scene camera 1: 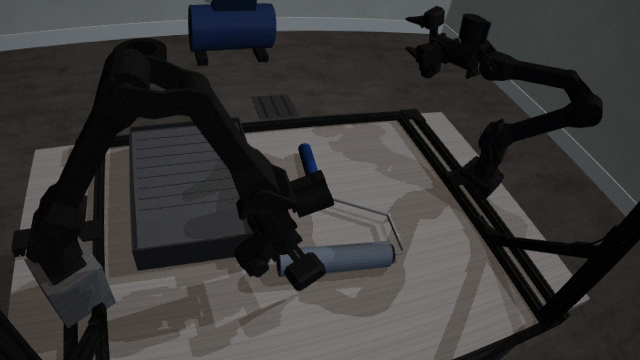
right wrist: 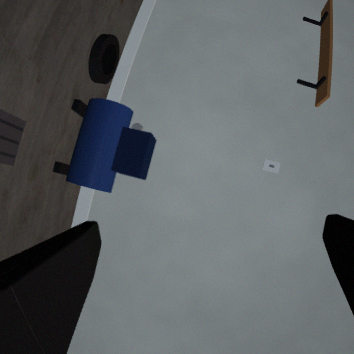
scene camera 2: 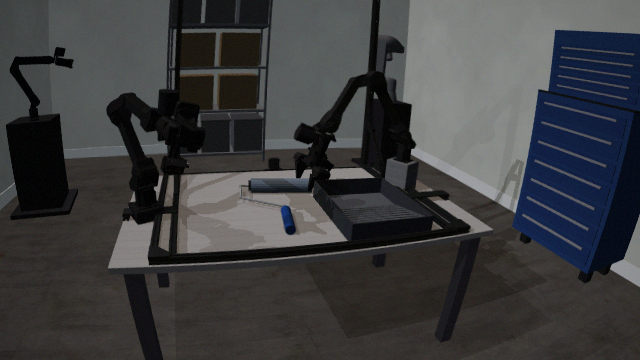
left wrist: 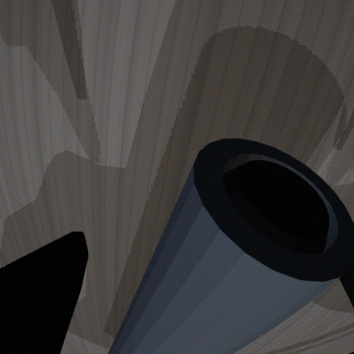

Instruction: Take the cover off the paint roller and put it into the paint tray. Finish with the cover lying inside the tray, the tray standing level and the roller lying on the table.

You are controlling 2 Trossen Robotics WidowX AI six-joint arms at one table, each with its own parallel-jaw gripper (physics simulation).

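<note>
The paint roller lies on the table, with a blue handle and a bent wire frame. Its blue-grey cover is on the frame; its free end shows a dark hollow in the left wrist view. My left gripper is open at that free end. One finger stands clear of the cover; the cover partly hides the other in the left wrist view. My right gripper is open and empty, raised, facing the wall. The dark tray stands level.
The left arm reaches over the tray in scene camera 1, hiding part of it. A black frame runs around the table top. A blue tank stands on the floor beyond the table.
</note>
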